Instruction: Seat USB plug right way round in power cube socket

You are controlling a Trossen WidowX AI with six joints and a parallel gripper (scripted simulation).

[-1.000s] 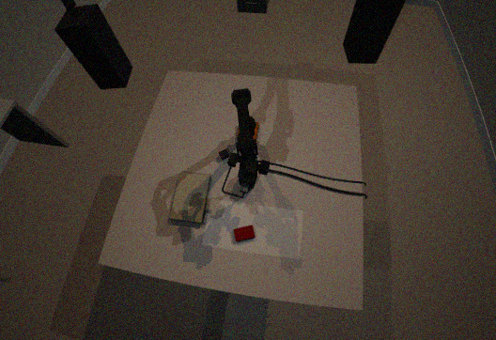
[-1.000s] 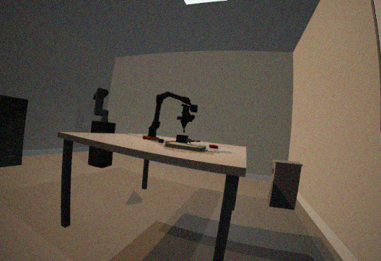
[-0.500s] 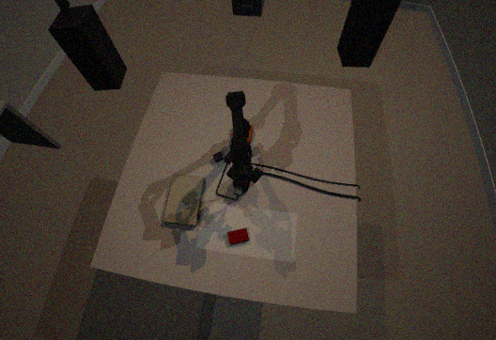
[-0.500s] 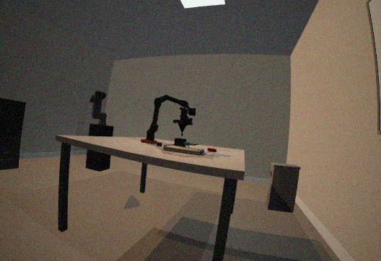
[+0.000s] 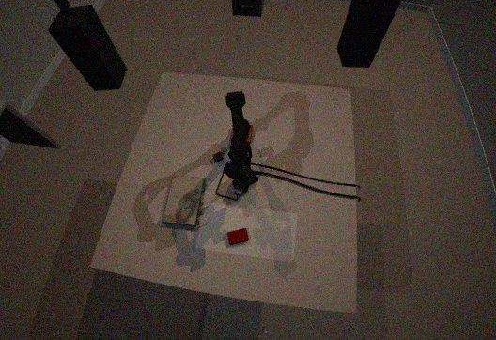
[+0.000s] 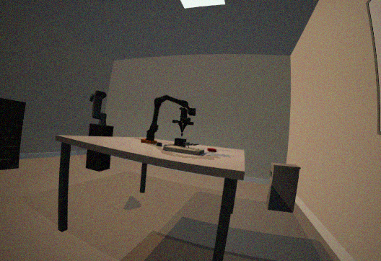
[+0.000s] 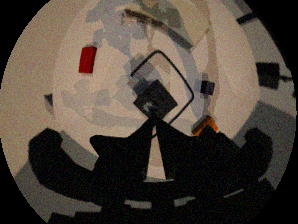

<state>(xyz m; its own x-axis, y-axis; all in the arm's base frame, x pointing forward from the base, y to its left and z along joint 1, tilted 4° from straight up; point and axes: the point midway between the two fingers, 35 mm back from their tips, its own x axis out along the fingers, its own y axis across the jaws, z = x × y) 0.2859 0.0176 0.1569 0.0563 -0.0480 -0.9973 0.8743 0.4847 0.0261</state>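
Now: the usb plug 20 mm below my gripper tip. From my gripper tip the other things lie so: small purple piece 150 mm behind, 150 mm to the right, 120 mm below; then red block 280 mm ahead, 30 mm to the right, 130 mm below; then flat tan board 100 mm ahead, 310 mm to the right, 120 mm below.
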